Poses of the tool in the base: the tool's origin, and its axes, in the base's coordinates. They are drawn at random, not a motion.
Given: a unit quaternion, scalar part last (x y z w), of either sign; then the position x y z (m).
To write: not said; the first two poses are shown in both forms.
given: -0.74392, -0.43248, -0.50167, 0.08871, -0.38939, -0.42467, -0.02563
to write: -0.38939, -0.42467, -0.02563, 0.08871, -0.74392, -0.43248, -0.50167
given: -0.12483, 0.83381, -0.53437, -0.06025, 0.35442, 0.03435, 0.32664
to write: 0.35442, 0.03435, 0.32664, 0.06025, 0.12483, -0.83381, 0.53437
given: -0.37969, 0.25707, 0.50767, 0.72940, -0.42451, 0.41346, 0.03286
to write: -0.42451, 0.41346, 0.03286, 0.72940, -0.37969, 0.25707, 0.50767
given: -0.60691, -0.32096, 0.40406, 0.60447, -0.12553, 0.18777, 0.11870
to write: -0.12553, 0.18777, 0.11870, 0.60447, -0.60691, -0.32096, 0.40406
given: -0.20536, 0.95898, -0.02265, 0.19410, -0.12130, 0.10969, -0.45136
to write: -0.12130, 0.10969, -0.45136, 0.19410, -0.20536, 0.95898, -0.02265
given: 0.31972, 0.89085, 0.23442, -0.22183, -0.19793, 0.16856, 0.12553
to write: -0.19793, 0.16856, 0.12553, 0.22183, -0.31972, -0.89085, -0.23442
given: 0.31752, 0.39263, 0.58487, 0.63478, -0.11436, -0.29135, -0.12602
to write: -0.11436, -0.29135, -0.12602, 0.63478, 0.31752, 0.39263, 0.58487
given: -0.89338, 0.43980, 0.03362, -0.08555, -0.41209, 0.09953, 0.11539
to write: -0.41209, 0.09953, 0.11539, 0.08555, 0.89338, -0.43980, -0.03362
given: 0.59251, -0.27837, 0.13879, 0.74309, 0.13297, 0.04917, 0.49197
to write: 0.13297, 0.04917, 0.49197, 0.74309, 0.59251, -0.27837, 0.13879
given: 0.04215, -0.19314, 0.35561, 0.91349, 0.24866, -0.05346, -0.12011
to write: 0.24866, -0.05346, -0.12011, 0.91349, 0.04215, -0.19314, 0.35561
